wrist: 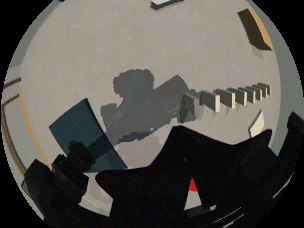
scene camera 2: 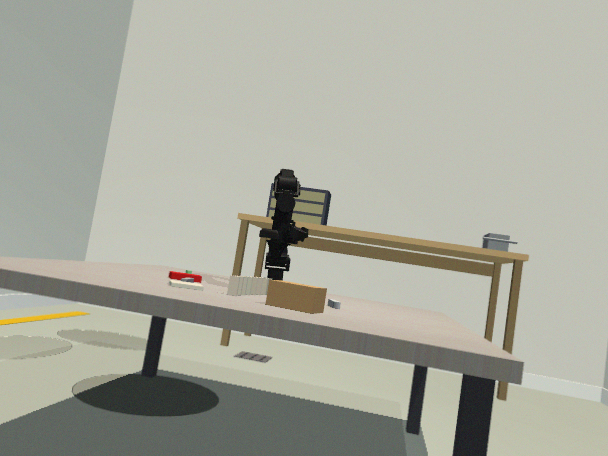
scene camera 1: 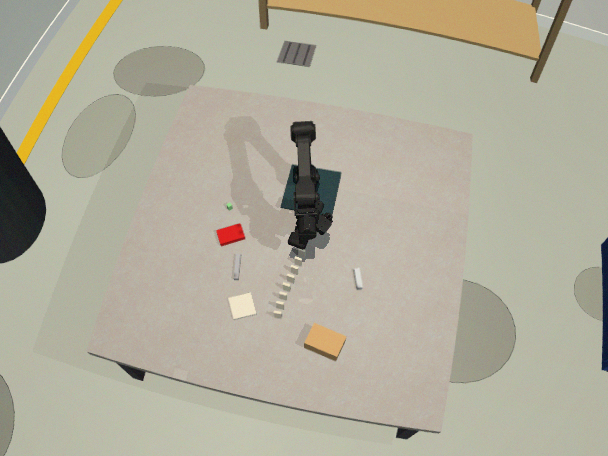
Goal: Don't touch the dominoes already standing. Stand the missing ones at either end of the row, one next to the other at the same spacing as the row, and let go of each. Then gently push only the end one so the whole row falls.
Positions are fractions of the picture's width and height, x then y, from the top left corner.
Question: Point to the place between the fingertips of my gripper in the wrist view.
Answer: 0.58,0.57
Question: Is my gripper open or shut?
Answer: Shut.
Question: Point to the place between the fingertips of my gripper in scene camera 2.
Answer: At 0.45,0.58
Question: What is my gripper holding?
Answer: Nothing.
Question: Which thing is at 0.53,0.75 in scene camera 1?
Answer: A tan block.
